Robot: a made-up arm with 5 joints.
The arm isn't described. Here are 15 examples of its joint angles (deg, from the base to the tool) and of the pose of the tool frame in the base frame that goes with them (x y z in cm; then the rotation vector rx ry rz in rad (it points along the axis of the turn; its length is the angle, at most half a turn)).
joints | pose
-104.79 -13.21 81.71 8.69 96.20 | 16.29 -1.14 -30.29 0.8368 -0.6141 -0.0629
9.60 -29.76 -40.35 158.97 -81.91 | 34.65 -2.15 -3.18 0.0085 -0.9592 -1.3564
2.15 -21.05 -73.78 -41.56 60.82 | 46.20 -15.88 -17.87 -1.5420 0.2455 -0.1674
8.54 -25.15 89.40 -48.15 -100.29 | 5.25 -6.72 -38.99 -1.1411 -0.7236 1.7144
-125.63 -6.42 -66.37 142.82 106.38 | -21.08 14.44 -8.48 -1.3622 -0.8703 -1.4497
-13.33 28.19 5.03 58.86 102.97 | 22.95 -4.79 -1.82 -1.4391 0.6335 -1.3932
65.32 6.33 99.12 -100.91 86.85 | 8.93 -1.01 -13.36 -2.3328 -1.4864 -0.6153
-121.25 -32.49 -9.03 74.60 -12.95 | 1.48 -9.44 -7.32 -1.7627 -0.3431 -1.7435
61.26 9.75 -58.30 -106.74 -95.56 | 23.54 -41.87 -17.70 2.2120 -0.3042 1.7311
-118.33 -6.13 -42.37 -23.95 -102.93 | -6.45 21.67 -3.86 -0.1407 -1.8623 -2.2594
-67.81 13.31 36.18 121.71 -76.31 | 1.01 8.30 -1.39 1.3080 -0.7566 0.5206
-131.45 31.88 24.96 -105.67 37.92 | -18.65 21.83 -1.39 0.7205 -1.4919 1.6011
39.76 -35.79 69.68 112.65 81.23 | 13.93 0.11 -44.94 1.6365 0.4754 -2.4720
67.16 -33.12 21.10 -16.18 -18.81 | -4.19 -2.42 -15.93 0.6075 -0.2432 1.7082
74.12 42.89 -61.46 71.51 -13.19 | 25.11 -48.94 -17.37 1.7210 -0.8262 -1.2218
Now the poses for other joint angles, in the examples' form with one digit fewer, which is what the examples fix.
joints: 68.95 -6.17 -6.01 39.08 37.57
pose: 2.7 -11.5 -1.5 1.051 -1.446 1.676
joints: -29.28 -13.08 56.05 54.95 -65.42
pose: -3.5 -2.8 -24.4 1.033 -1.486 1.674
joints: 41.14 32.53 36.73 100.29 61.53
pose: 13.2 -0.9 -2.6 0.471 -1.526 1.779
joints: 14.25 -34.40 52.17 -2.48 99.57
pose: 3.9 -14.4 -25.8 -0.384 -1.278 -1.704
